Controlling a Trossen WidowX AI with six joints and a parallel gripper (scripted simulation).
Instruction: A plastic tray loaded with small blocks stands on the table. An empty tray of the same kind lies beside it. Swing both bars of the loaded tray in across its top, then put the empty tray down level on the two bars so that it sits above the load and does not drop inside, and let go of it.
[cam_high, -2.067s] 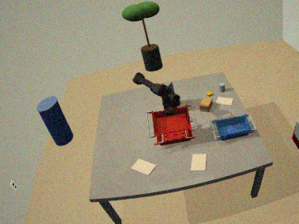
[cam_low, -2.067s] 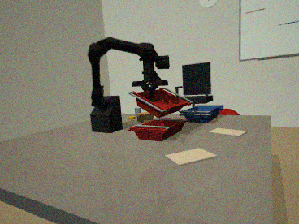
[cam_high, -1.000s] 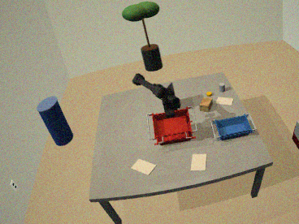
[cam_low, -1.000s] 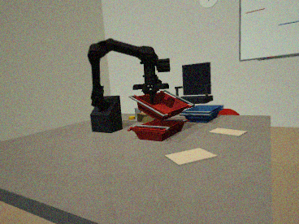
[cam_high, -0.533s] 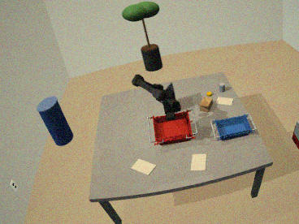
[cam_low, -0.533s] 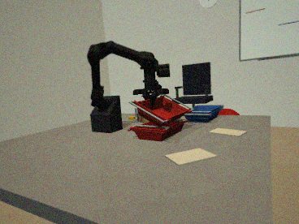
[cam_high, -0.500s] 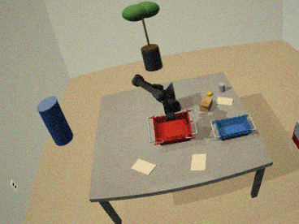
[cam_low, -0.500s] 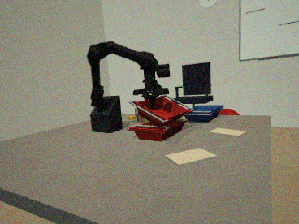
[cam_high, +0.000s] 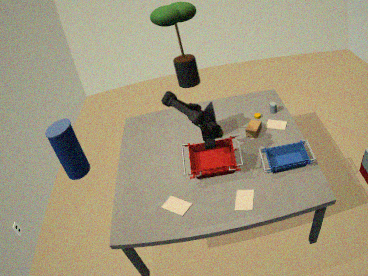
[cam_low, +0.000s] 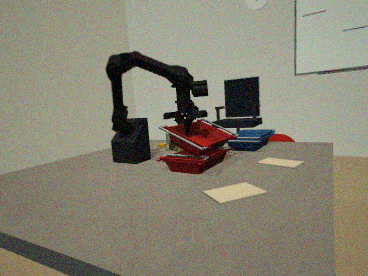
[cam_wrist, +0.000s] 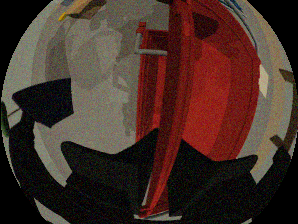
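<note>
Right now my gripper tip is 80 mm short of the red tray. The rest, counted from my gripper tip: grey cylinder: 440 mm behind, 530 mm to the left, 90 mm below; then small yellow piece: 410 mm behind, 390 mm to the left, 120 mm below; then tan block: 230 mm behind, 320 mm to the left, 100 mm below.
</note>
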